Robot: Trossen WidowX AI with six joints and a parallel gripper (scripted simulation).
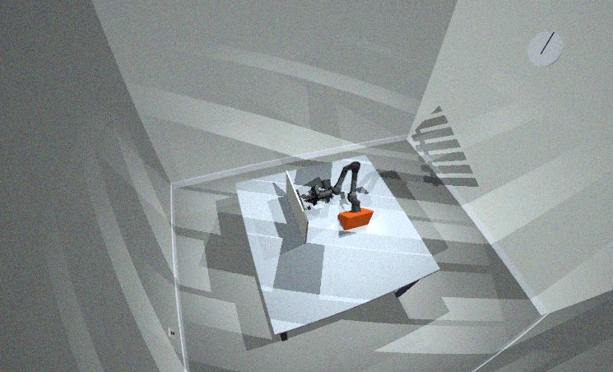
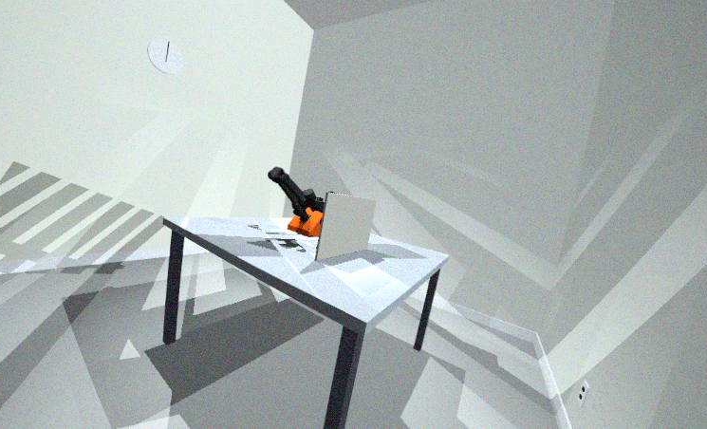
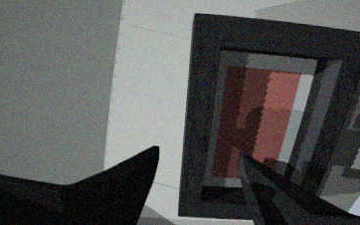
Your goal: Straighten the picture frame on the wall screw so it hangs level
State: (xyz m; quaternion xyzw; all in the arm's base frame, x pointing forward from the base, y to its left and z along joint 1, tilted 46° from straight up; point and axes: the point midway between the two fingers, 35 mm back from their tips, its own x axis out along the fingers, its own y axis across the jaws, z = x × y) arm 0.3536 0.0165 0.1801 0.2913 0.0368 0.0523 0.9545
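My gripper tip is 5 cm short of the picture frame, 5 cm above it and 1 cm to the left of it. The rest, counted from my gripper tip: wall panel: 6 cm below, 6 cm ahead, 1 cm to the left.
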